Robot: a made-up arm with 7 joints. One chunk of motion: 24 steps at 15 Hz.
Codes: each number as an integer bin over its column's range. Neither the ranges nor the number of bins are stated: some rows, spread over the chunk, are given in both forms.
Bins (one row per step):
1: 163 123 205 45 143 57
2: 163 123 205 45 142 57
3: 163 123 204 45 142 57
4: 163 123 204 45 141 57
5: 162 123 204 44 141 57
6: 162 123 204 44 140 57
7: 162 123 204 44 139 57
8: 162 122 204 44 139 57
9: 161 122 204 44 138 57
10: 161 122 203 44 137 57
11: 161 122 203 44 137 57
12: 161 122 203 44 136 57
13: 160 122 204 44 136 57
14: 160 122 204 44 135 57
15: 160 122 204 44 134 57
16: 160 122 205 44 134 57
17: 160 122 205 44 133 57
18: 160 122 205 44 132 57
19: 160 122 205 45 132 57
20: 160 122 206 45 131 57
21: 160 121 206 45 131 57
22: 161 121 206 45 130 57
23: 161 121 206 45 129 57
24: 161 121 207 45 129 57
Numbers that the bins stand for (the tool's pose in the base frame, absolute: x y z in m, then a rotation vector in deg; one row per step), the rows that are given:
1: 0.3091 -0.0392 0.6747 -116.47 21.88 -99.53
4: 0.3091 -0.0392 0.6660 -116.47 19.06 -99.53
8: 0.3004 -0.0479 0.6660 -117.88 16.24 -99.53
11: 0.2916 -0.0479 0.6573 -117.88 13.41 -99.53
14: 0.2829 -0.0479 0.6660 -117.88 10.59 -99.53
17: 0.2829 -0.0479 0.6747 -117.88 7.76 -99.53
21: 0.2829 -0.0566 0.6834 -116.47 4.94 -99.53
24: 0.2916 -0.0566 0.6921 -116.47 2.12 -99.53
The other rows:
2: 0.3091 -0.0392 0.6747 -116.47 20.47 -99.53
3: 0.3091 -0.0392 0.6660 -116.47 20.47 -99.53
5: 0.3004 -0.0392 0.6660 -117.88 19.06 -99.53
6: 0.3004 -0.0392 0.6660 -117.88 17.65 -99.53
7: 0.3004 -0.0392 0.6660 -117.88 16.24 -99.53
9: 0.2916 -0.0479 0.6660 -117.88 14.82 -99.53
10: 0.2916 -0.0479 0.6573 -117.88 13.41 -99.53
12: 0.2916 -0.0479 0.6573 -117.88 12.00 -99.53
13: 0.2829 -0.0479 0.6660 -117.88 12.00 -99.53
15: 0.2829 -0.0479 0.6660 -117.88 9.18 -99.53
16: 0.2829 -0.0479 0.6747 -117.88 9.18 -99.53
18: 0.2829 -0.0479 0.6747 -117.88 6.35 -99.53
19: 0.2829 -0.0479 0.6747 -116.47 6.35 -99.53
20: 0.2829 -0.0479 0.6834 -116.47 4.94 -99.53
22: 0.2916 -0.0566 0.6834 -116.47 3.53 -99.53
23: 0.2916 -0.0566 0.6834 -116.47 2.12 -99.53

